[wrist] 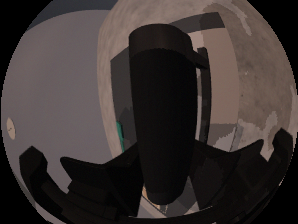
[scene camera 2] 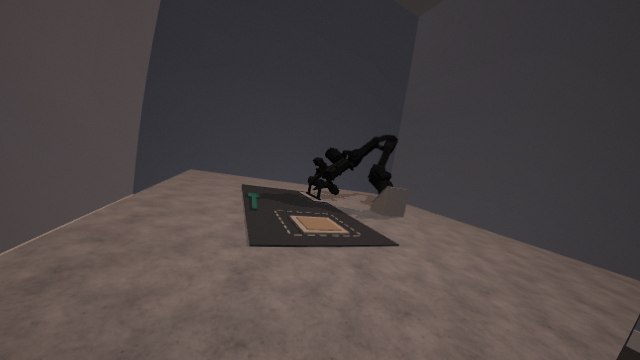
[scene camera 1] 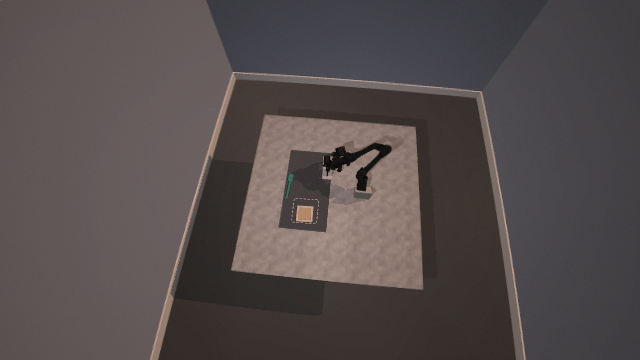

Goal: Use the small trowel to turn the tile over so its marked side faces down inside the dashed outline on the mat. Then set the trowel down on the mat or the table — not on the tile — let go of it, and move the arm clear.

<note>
The pictures show: the gripper, a trowel, a tan tile and a dark mat.
</note>
